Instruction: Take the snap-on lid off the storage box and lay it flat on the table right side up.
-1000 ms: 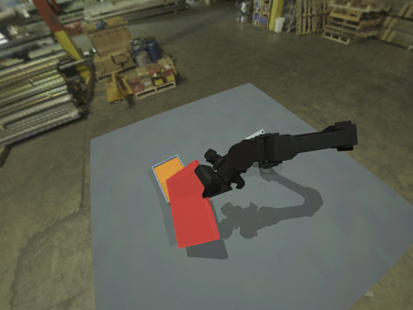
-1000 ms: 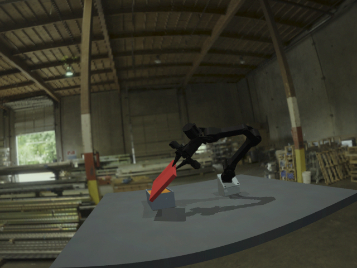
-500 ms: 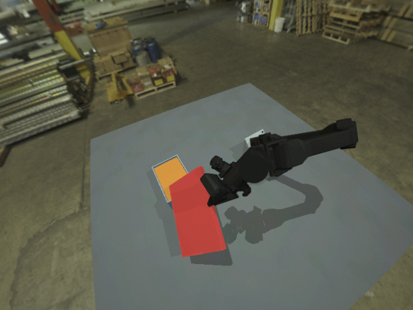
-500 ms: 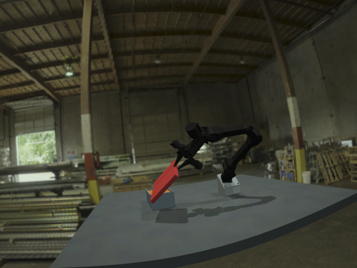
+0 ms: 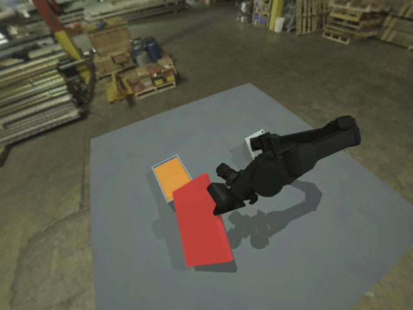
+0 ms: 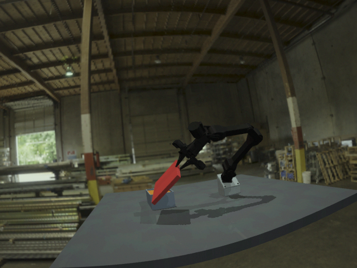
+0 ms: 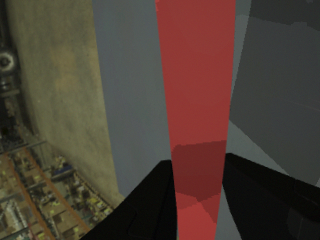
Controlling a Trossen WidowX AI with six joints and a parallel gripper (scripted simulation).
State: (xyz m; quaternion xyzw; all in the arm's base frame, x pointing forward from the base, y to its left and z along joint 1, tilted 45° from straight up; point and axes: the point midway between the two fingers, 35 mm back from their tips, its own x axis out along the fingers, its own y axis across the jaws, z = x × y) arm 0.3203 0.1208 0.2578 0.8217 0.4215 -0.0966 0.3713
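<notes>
My gripper tip is now 60 mm short of the red lid, 50 mm above it and 20 mm to the left of it. From my gripper tip the other things lie so: storage box: 270 mm to the right, 190 mm below, 100 mm ahead.
</notes>
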